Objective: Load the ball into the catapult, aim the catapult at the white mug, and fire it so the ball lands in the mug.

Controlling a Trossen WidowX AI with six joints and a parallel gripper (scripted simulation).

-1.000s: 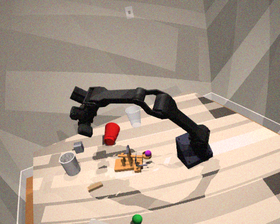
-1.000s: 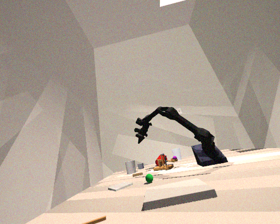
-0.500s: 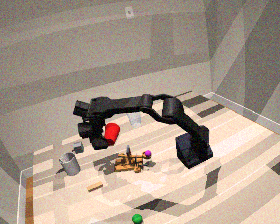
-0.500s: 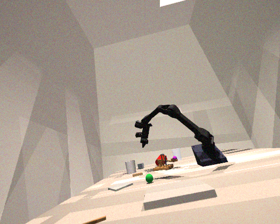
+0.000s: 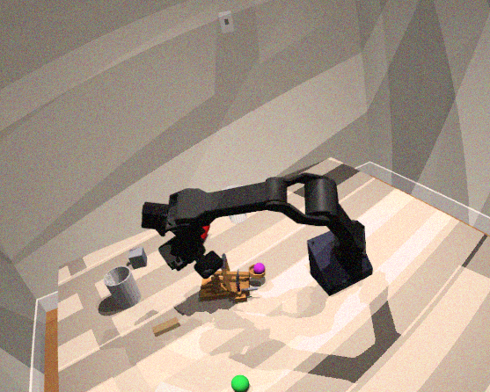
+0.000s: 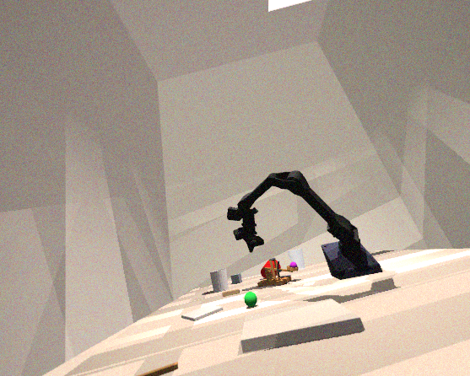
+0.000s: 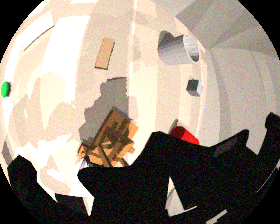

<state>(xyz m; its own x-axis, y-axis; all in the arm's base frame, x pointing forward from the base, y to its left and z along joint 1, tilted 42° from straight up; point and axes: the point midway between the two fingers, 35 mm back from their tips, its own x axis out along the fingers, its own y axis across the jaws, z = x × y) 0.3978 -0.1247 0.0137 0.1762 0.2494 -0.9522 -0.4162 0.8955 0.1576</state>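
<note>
My gripper tip is 180 mm past the purple ball, 90 mm above it and 20 mm to the right of it. The rest, counted from my gripper tip: wooden block (150 mm below, 120 mm ahead, 60 mm to the left); wooden catapult (110 mm behind, 100 mm below, 10 mm to the left); white mug (220 mm ahead, 130 mm below, 120 mm to the right).
</note>
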